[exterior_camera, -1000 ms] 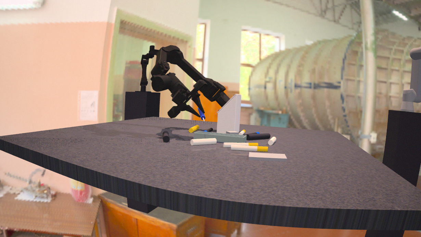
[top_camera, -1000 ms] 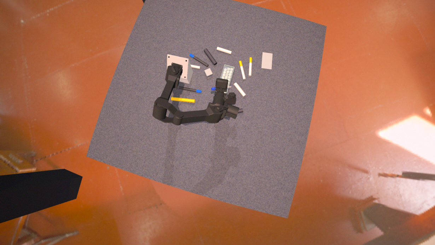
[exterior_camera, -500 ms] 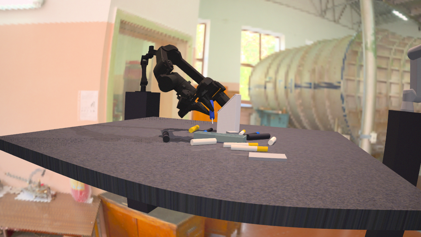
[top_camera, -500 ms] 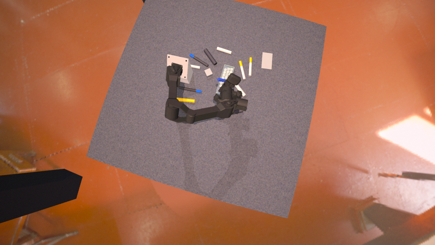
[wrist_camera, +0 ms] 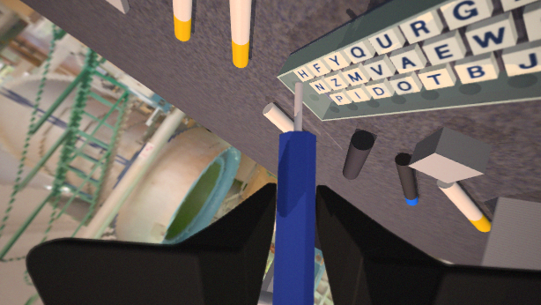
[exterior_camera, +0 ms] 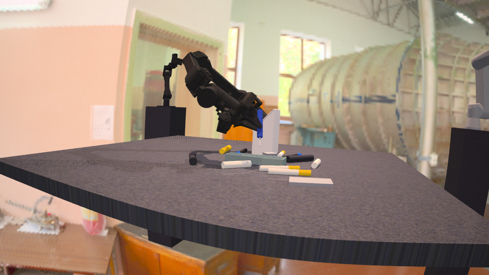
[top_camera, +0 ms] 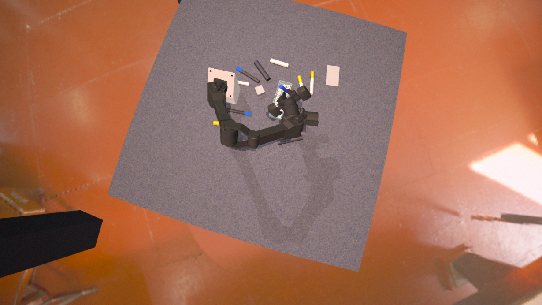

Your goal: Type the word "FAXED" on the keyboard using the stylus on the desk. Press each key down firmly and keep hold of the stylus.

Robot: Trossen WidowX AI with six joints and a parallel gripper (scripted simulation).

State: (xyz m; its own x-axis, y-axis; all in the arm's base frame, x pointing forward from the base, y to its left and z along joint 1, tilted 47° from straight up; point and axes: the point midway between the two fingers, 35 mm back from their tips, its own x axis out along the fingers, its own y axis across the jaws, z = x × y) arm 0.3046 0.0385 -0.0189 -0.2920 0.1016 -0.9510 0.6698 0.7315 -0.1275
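My gripper tip is now 20 mm short of the thin grey tip, 10 mm to the right of it and 40 mm above it. From my gripper tip the other things lie so: blue stylus (10 mm ahead, 10 mm below); then yellow cylinder (230 mm behind, 200 mm to the right, 100 mm below).
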